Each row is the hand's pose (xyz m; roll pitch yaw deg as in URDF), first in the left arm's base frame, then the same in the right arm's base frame.
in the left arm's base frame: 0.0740 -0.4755 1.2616 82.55 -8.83 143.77
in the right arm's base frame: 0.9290 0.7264 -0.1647 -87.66 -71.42 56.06
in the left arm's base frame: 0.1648 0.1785 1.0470 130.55 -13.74 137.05
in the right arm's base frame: 0.3518 0.8153 0.2107 -58.31 -66.51 74.60
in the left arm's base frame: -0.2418 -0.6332 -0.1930 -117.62 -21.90 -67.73
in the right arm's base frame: 0.6463 -0.6931 0.2170 172.43 60.09 3.78
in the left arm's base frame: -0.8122 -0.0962 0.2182 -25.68 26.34 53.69
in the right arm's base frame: 0.8162 -0.1837 0.9202 71.51 -6.92 -178.48
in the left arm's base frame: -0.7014 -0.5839 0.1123 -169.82 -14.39 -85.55
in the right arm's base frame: 1.0268 -0.4638 0.5479 101.00 44.63 -13.22
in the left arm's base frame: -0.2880 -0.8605 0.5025 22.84 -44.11 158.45
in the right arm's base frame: 1.1065 -0.1671 -0.0046 -135.79 -34.02 50.49
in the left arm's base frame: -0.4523 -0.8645 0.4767 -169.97 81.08 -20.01
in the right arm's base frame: 1.2024 -0.2155 0.1224 -9.07 -1.06 -117.08
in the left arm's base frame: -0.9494 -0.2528 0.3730 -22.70 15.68 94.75
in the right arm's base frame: 1.0690 -0.1284 0.9013 65.11 -44.89 168.60
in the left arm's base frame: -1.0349 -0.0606 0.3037 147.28 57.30 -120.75
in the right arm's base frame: 0.9676 -0.1240 1.0981 44.93 -3.36 -81.78
